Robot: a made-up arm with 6 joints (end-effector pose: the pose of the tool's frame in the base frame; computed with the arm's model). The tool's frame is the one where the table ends.
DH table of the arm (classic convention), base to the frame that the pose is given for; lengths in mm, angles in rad. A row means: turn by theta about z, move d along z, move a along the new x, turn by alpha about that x. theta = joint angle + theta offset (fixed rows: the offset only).
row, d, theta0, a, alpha
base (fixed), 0, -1.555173, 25.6, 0
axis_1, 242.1, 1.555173, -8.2, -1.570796
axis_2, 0, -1.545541, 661.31, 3.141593
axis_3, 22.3, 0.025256, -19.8, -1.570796
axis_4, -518.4, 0, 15.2, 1.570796
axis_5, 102.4, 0, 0, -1.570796
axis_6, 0, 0.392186, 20.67, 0
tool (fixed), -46.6, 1.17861, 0, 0
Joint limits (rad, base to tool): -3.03..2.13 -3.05..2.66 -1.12..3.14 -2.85..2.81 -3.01..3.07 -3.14..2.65
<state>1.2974 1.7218 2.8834 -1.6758 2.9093 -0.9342</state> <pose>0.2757 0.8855 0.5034 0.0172 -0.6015 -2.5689</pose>
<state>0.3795 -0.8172 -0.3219 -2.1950 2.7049 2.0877</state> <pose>0.0079 -0.0336 0.8292 -0.6048 0.6203 0.1391</pose>
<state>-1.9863 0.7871 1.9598 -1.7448 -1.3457 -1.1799</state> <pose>-0.3011 -0.7698 1.1469 -0.3013 -1.8282 -0.2517</pose>
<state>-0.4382 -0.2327 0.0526 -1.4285 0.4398 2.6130</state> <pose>0.3715 -0.2578 0.9381 -2.0302 0.3829 1.1323</pose>
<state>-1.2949 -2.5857 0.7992 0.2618 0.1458 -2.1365</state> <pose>-0.3791 0.8153 -0.4757 0.6547 1.1380 -1.4142</pose>
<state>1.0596 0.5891 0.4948 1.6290 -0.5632 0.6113</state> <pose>0.4758 0.7859 0.7942 1.7258 -0.1855 -1.5002</pose>
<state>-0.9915 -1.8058 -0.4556 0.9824 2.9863 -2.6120</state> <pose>-0.4036 0.4835 0.5887 -0.0592 0.4988 -2.9891</pose>
